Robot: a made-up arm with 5 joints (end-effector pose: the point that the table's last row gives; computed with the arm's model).
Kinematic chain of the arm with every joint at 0, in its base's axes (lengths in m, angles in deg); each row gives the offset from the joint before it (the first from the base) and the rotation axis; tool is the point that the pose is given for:
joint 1: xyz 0 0 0.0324 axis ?
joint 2: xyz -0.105 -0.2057 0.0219 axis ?
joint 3: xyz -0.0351 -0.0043 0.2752 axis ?
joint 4: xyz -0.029 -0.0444 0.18 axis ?
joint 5: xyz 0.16 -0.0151 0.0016 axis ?
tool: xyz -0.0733 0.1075 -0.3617
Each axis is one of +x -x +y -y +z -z.
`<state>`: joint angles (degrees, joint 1 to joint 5).
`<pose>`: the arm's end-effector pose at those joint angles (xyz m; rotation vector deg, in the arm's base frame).
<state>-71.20 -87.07 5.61 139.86 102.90</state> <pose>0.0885 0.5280 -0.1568 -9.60 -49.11 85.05</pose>
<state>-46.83 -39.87 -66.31 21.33 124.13</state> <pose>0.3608 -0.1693 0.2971 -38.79 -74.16 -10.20</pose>
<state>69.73 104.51 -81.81 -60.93 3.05</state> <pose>0.0390 -0.2889 -0.2629 -14.52 -13.72 32.82</pose>
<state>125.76 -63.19 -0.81 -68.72 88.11</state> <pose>-0.4547 0.0456 -0.6984 -3.14 58.31 -69.75</pose>
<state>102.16 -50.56 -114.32 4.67 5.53</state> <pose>-0.2157 -0.2921 -0.0174 114.73 110.68 72.86</pose>
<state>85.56 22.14 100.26 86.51 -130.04</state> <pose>-0.5031 -0.1275 -0.4485 3.91 17.24 -7.68</pose>
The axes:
joint 1: +x
joint 2: +z
joint 3: -y
joint 4: +z
joint 5: -y

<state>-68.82 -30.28 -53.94 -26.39 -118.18</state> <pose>0.1504 0.4898 0.4919 47.19 100.09 -107.74</pose>
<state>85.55 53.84 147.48 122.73 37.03</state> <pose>-0.0759 -0.2642 0.1754 -80.47 -143.14 -32.03</pose>
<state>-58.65 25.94 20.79 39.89 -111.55</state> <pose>-0.3971 0.2741 0.7026 -105.25 97.65 -5.86</pose>
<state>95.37 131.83 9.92 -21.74 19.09</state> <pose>-0.2037 -0.1461 -0.0165 89.10 -105.16 71.22</pose>
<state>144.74 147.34 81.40 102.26 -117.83</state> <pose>0.3850 0.0846 -0.3552 21.91 -100.47 -68.31</pose>
